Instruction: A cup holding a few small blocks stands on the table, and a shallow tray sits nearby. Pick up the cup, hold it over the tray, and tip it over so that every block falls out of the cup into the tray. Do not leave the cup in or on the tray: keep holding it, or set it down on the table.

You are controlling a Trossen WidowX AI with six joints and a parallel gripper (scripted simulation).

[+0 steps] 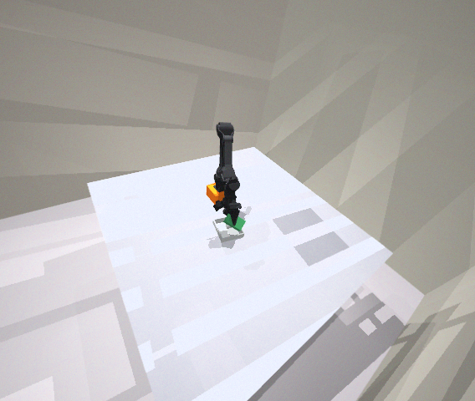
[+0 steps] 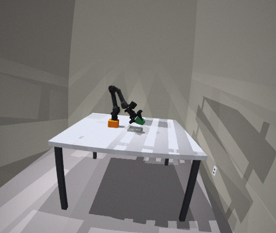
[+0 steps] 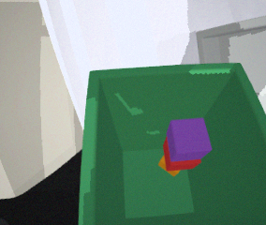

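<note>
The red block lies 20 mm to the left of my gripper tip and 10 mm below it. Round my gripper tip: orange block: 10 mm ahead, 30 mm to the left, 10 mm below; green square cup: 30 mm to the left, 10 mm above; purple block: 20 mm behind, 10 mm to the left, 10 mm below.
</note>
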